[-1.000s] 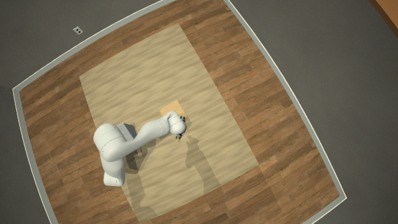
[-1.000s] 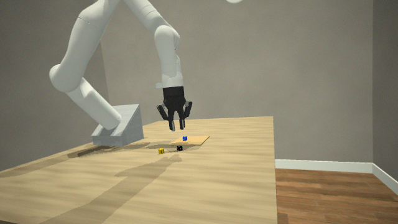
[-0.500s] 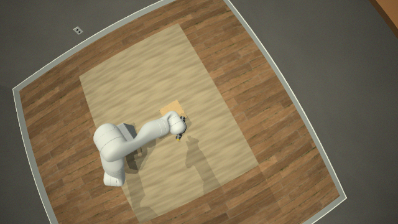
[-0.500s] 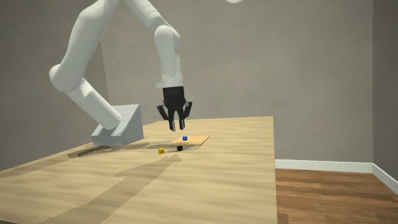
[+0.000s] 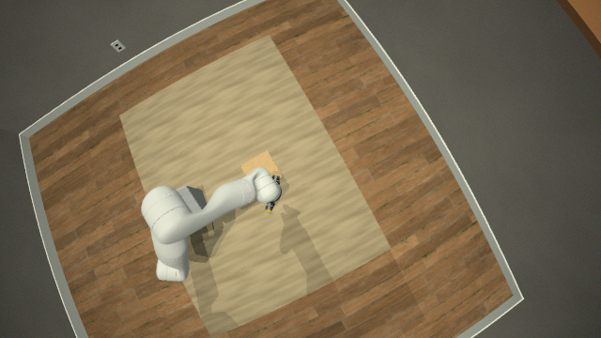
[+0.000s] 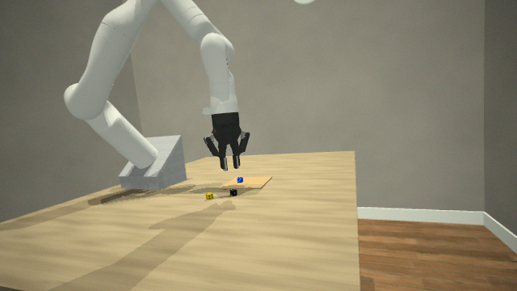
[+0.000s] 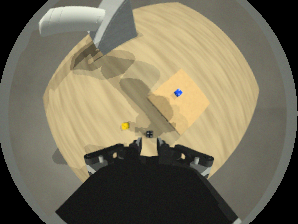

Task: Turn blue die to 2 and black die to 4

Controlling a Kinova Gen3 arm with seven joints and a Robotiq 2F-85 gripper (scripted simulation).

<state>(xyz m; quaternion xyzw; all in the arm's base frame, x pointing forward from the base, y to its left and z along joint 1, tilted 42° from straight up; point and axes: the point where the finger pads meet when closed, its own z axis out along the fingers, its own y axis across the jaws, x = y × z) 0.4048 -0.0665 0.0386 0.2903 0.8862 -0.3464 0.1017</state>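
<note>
The black die is 9 cm below my hand. From my hand the other things lie so: tan mat: 13 cm to the left, 9 cm below, 2 cm behind; yellow die: 9 cm below, 5 cm behind, 4 cm to the right; blue die: 13 cm to the left, 8 cm below, 5 cm behind.
</note>
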